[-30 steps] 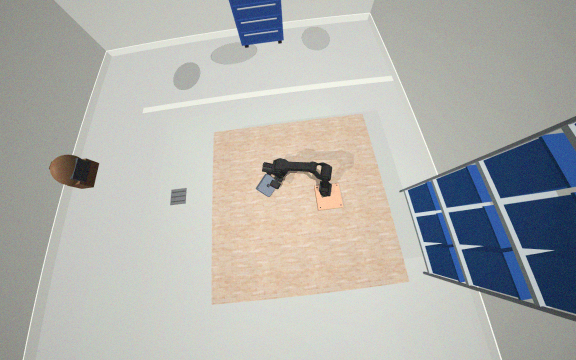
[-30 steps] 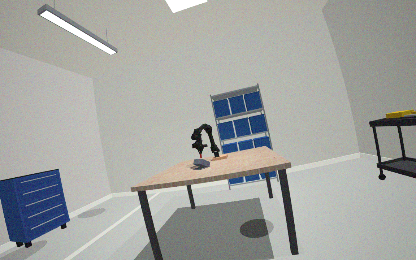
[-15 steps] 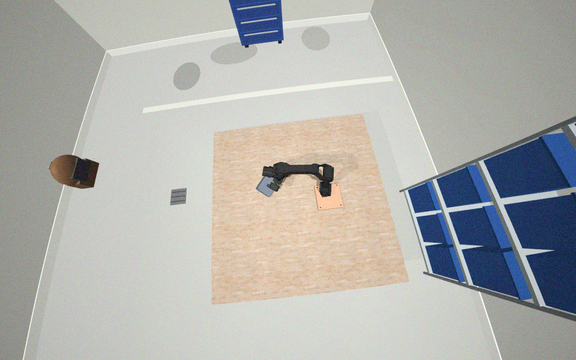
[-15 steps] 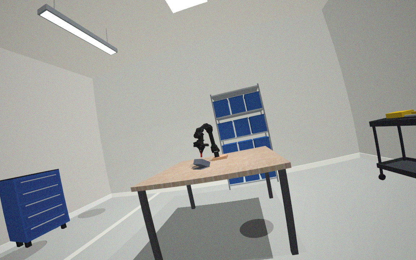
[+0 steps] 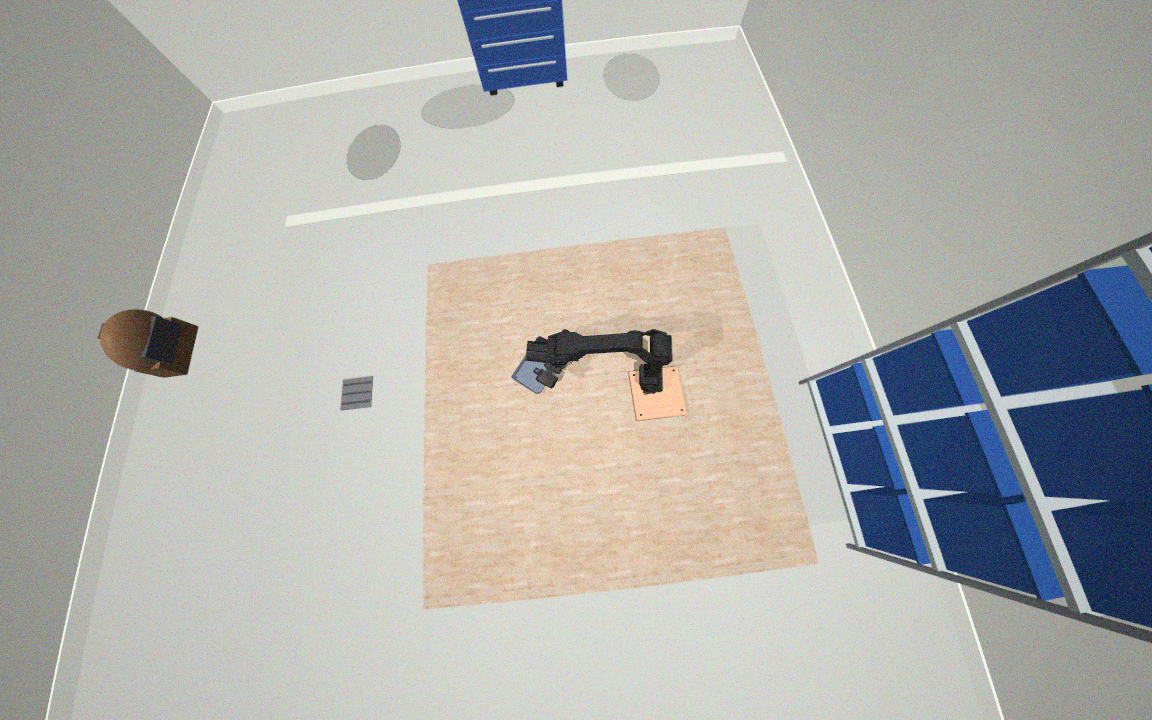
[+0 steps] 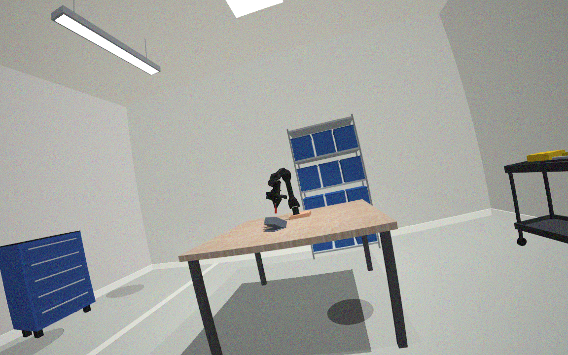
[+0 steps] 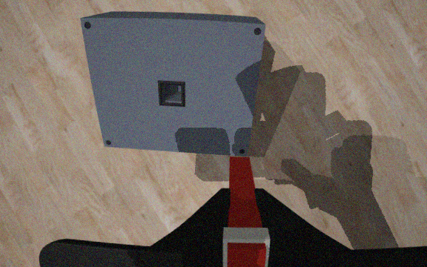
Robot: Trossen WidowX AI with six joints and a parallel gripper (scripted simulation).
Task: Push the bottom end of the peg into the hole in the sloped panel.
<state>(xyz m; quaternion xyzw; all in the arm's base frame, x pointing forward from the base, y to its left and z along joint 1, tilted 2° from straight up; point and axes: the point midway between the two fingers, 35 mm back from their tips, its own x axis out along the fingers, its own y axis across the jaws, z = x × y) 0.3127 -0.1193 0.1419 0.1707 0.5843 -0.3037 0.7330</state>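
My gripper tip is 90 mm short of the sloped panel, 10 mm to the left of it and 100 mm above it. Also, from my gripper tip: red square peg: 20 mm above.
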